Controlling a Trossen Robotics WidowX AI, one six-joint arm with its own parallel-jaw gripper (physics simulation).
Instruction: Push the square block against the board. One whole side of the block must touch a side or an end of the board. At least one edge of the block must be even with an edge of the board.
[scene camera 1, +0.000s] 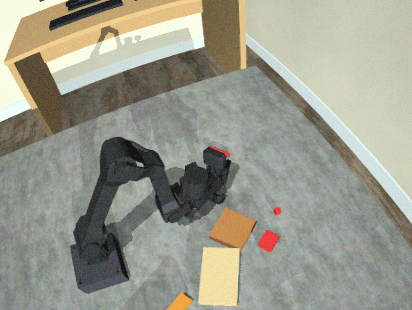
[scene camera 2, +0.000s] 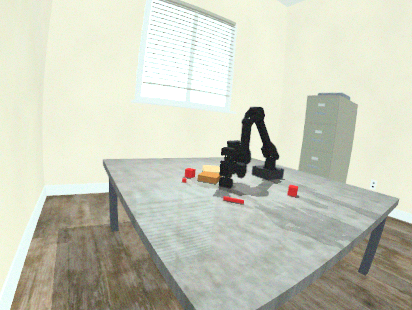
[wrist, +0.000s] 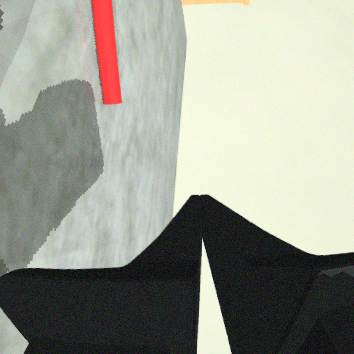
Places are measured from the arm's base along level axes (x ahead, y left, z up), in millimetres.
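Pixels of known places: gripper, fingertip midpoint: (scene camera 1: 229, 160) (scene camera 2: 220, 174) (wrist: 198, 202); arm's base, origin of the base link: (scene camera 1: 96, 252) (scene camera 2: 269, 168).
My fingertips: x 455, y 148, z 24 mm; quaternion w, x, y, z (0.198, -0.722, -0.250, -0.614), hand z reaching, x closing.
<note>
For each thing: its middle in the pictures, then the offset to it from my fingertips. "spot": a spot on its surface instead.
- brown square block, body centre: (scene camera 1: 232, 229) (scene camera 2: 209, 177) dy -188, dx -66, dz -66 mm
- cream board, body centre: (scene camera 1: 219, 276) (scene camera 2: 211, 170) dy -307, dx -150, dz -66 mm
- red rod, body centre: (wrist: 106, 48) (scene camera 1: 218, 151) (scene camera 2: 233, 200) dy +108, dx +2, dz -73 mm
- tiny red cube, body centre: (scene camera 1: 277, 211) (scene camera 2: 184, 180) dy -180, dx +80, dz -72 mm
- orange piece, surface spot: (scene camera 1: 180, 302) spot: dy -346, dx -269, dz -49 mm
The brown square block (scene camera 1: 233, 228) (scene camera 2: 208, 178) lies just beyond one end of the cream board (scene camera 1: 220, 276) (scene camera 2: 211, 168). In scene camera 1 the block is turned at an angle to the board. Its lowest corner is close to the board's upper right corner; I cannot tell whether they touch. A wedge of table shows between the block's lower left side and the board's end. My gripper (scene camera 1: 228, 168) (scene camera 2: 227, 172) (wrist: 198, 202) is shut and empty, above the table beyond the block's far side, apart from it. The block and board do not show in the wrist view.
A red rod (scene camera 1: 220, 151) (scene camera 2: 233, 200) (wrist: 107, 55) lies near the gripper. A red cube (scene camera 1: 269, 240) (scene camera 2: 190, 173) and a tiny red cube (scene camera 1: 277, 211) (scene camera 2: 184, 180) lie right of the block. Another red cube (scene camera 2: 293, 191) and an orange piece (scene camera 1: 180, 302) also lie on the table.
</note>
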